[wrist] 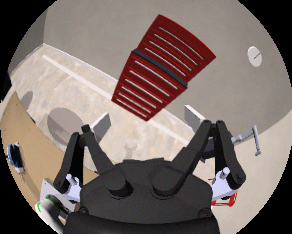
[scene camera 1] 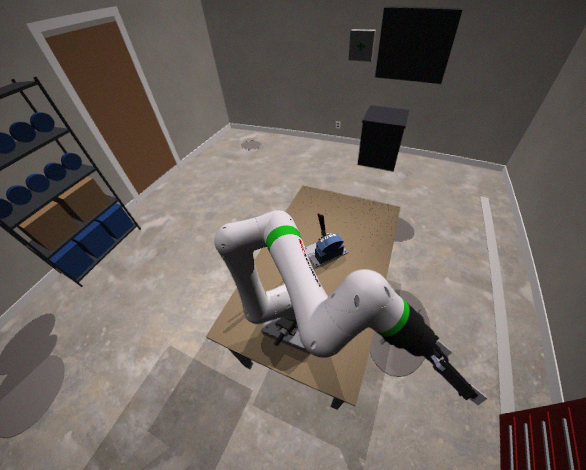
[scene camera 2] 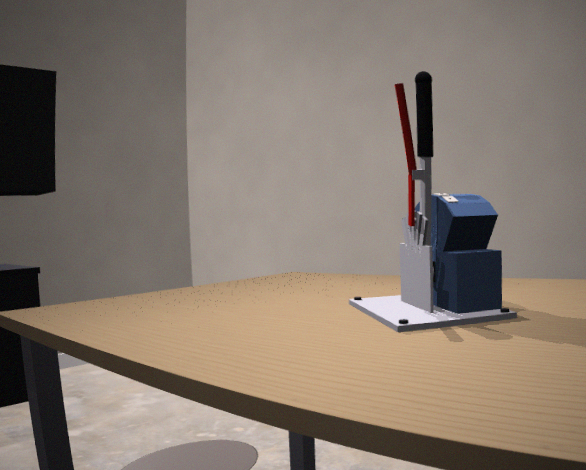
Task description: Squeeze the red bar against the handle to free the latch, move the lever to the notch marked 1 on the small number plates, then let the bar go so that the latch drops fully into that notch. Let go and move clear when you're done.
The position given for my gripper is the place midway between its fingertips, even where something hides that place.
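Note:
Red bar [scene camera 2: 399, 88]. Blue housing [scene camera 1: 327, 248]. My gripper [scene camera 1: 463, 375]. Gripper [wrist: 146, 115] too.

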